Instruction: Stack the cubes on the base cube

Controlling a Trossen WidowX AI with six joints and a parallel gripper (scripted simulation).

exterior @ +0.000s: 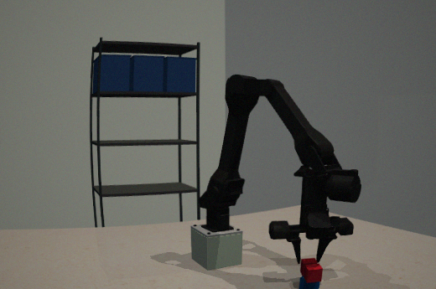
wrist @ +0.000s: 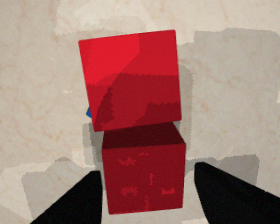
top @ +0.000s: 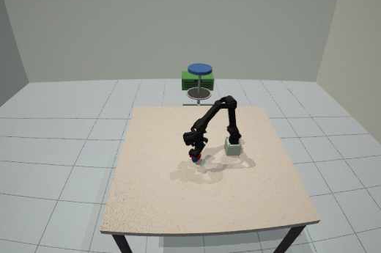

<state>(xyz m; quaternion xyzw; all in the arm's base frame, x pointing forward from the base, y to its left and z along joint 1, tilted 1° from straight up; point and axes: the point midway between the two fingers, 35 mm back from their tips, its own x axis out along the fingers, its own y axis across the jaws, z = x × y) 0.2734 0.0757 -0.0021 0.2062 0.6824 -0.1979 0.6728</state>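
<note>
Right now my gripper tip is 2 cm short of the blue base cube, 1 cm to the left of it and 4 cm above it.
</note>
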